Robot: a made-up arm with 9 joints.
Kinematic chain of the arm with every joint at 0, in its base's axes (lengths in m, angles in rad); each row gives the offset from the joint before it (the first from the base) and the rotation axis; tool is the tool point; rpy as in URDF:
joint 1: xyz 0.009 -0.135 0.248 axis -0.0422 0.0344 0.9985
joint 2: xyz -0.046 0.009 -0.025 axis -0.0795 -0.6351 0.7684
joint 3: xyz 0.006 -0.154 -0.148 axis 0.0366 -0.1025 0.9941
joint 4: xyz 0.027 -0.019 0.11 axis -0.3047 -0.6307 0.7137
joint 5: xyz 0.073 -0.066 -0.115 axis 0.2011 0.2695 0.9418
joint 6: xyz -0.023 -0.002 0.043 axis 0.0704 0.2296 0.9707
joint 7: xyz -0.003 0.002 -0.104 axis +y
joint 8: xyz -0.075 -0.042 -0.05 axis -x
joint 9: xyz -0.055 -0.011 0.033 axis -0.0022 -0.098 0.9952
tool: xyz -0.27 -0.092 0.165 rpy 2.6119 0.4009 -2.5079
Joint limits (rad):
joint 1: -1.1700..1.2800
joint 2: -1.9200..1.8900
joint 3: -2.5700..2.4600
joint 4: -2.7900..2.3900
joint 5: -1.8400..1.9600
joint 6: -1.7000..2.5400
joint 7: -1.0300..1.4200
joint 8: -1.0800..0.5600
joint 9: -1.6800..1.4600
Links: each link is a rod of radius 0.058 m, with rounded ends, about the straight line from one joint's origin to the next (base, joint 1, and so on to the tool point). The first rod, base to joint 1, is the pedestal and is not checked.
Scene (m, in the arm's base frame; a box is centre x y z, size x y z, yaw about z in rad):
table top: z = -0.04
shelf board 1: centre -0 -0.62 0.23 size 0.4 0.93 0.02 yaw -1.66
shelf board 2: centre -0 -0.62 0.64 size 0.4 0.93 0.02 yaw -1.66
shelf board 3: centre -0 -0.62 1.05 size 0.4 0.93 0.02 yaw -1.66
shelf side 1: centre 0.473 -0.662 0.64 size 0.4 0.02 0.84 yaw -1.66
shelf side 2: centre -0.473 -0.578 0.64 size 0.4 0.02 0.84 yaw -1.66
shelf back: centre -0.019 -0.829 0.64 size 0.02 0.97 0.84 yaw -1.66
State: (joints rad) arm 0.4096 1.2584 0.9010 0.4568 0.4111 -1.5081 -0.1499 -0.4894 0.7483
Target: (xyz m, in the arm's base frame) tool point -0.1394 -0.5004 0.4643
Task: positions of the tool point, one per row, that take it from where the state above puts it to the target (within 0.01 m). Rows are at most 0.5 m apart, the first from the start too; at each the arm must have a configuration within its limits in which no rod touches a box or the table.
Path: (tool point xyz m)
1: 0.3406 0.2700 0.3883
2: -0.0769 0.2524 0.5780
3: -0.3256 -0.1234 0.5943
4: -0.1394 -0.5004 0.4643

